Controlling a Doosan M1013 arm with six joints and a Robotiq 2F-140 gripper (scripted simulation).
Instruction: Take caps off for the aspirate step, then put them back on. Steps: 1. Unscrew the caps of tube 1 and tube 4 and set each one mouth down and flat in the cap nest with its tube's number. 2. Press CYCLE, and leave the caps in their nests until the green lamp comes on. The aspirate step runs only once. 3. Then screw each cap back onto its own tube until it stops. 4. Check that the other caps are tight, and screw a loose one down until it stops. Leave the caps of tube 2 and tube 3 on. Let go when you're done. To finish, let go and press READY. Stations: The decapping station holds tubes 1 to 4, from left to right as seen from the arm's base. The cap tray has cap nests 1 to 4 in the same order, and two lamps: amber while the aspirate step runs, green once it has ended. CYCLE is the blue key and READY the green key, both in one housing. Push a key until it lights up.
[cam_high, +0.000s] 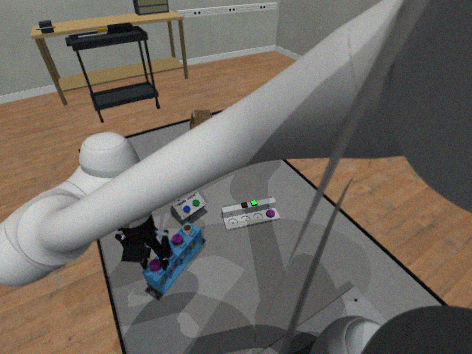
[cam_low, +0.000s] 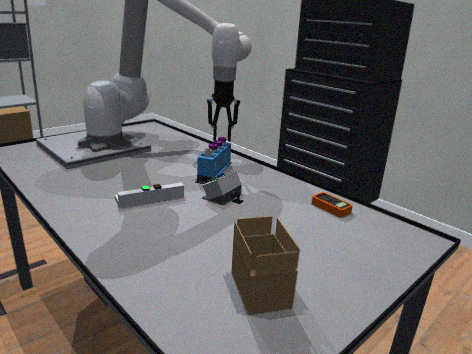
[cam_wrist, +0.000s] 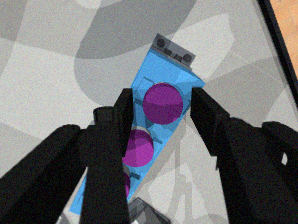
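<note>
Now: hand 30 mm above the purple cap. The rest, counted from my hand: grey key housing 230 mm ahead, 190 mm to the right, 90 mm below; then green ready key 220 mm ahead, 210 mm to the right, 70 mm below; then blue cycle key 210 mm ahead, 170 mm to the right, 70 mm below.
</note>
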